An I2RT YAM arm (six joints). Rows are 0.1 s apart.
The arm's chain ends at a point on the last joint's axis. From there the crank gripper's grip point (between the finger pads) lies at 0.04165 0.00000 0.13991 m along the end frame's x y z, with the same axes.
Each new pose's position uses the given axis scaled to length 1; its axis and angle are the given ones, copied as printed.
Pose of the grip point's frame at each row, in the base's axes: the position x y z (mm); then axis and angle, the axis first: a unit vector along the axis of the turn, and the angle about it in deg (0 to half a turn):
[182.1, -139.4, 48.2, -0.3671, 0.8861, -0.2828, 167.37]
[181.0, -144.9, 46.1, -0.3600, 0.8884, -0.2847, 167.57]
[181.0, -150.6, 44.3, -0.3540, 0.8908, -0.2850, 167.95]
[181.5, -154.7, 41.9, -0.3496, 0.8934, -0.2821, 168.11]
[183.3, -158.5, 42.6, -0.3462, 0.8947, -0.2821, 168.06]
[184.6, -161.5, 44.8, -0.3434, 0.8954, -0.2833, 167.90]
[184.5, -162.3, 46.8, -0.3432, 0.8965, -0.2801, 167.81]
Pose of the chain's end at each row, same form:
[155.8, -52.0, 162.1, -0.3671, 0.8861, -0.2828, 167.37]
[155.9, -56.9, 159.8, -0.3600, 0.8884, -0.2847, 167.57]
[157.5, -62.2, 158.1, -0.3540, 0.8908, -0.2850, 167.95]
[159.1, -66.8, 156.3, -0.3496, 0.8934, -0.2821, 168.11]
[161.2, -70.7, 157.1, -0.3462, 0.8947, -0.2821, 168.06]
[162.4, -73.6, 159.2, -0.3434, 0.8954, -0.2833, 167.90]
[162.4, -75.2, 161.8, -0.3432, 0.8965, -0.2801, 167.81]

